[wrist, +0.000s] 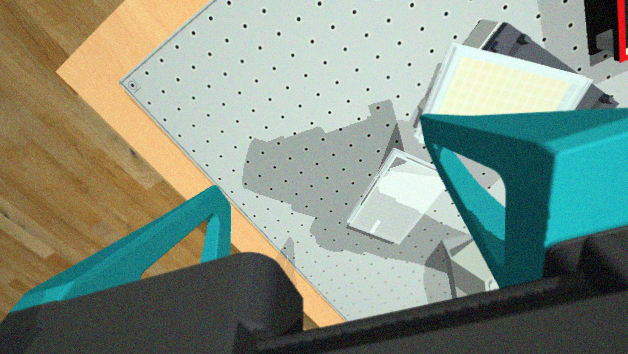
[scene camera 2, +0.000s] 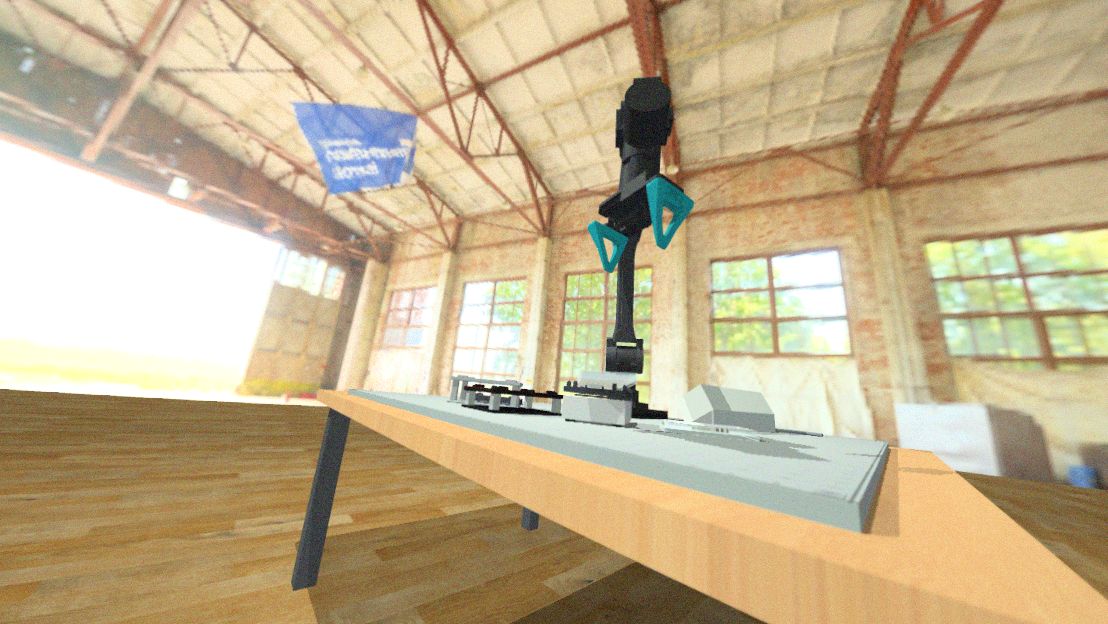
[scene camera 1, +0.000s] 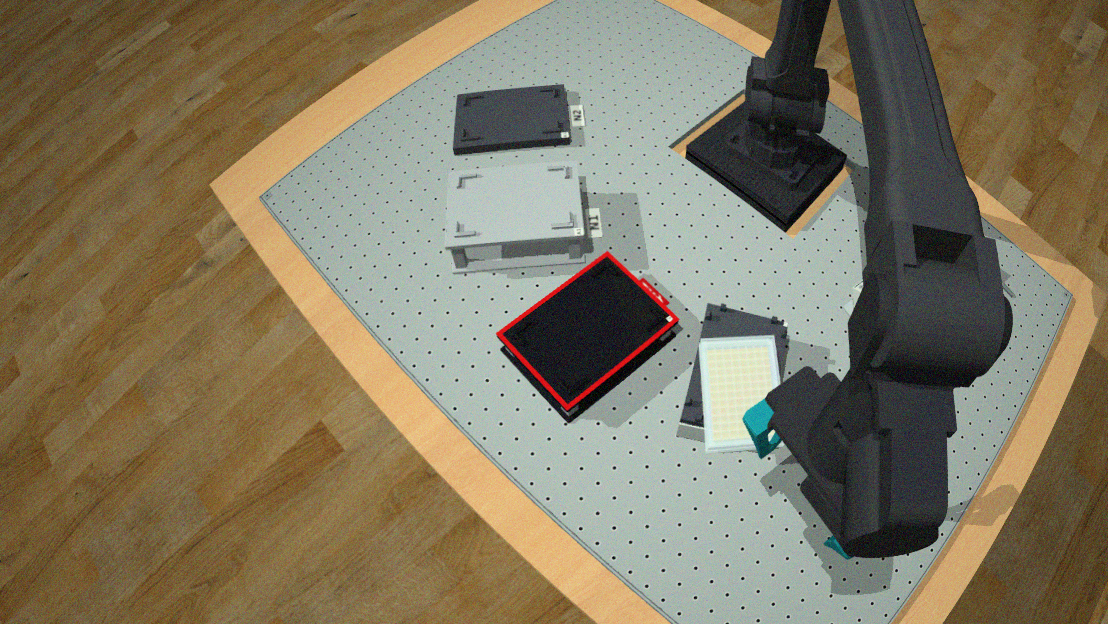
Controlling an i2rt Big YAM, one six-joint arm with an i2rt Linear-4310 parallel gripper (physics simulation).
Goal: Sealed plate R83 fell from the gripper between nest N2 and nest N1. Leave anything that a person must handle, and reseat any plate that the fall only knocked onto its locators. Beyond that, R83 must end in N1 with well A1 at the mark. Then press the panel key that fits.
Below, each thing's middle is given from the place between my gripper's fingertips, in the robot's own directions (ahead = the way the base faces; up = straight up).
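Scene:
From my hand: dark station (scene camera 1: pixel 719 321), 190 mm below, 140 mm behind, 130 mm to the right. Red-edged black plate (scene camera 1: pixel 588 327), 180 mm below my hand, 80 mm behind, 300 mm to the right. R83 plate (scene camera 2: pixel 712 430), 210 mm below my hand, 200 mm behind, 20 mm to the left.

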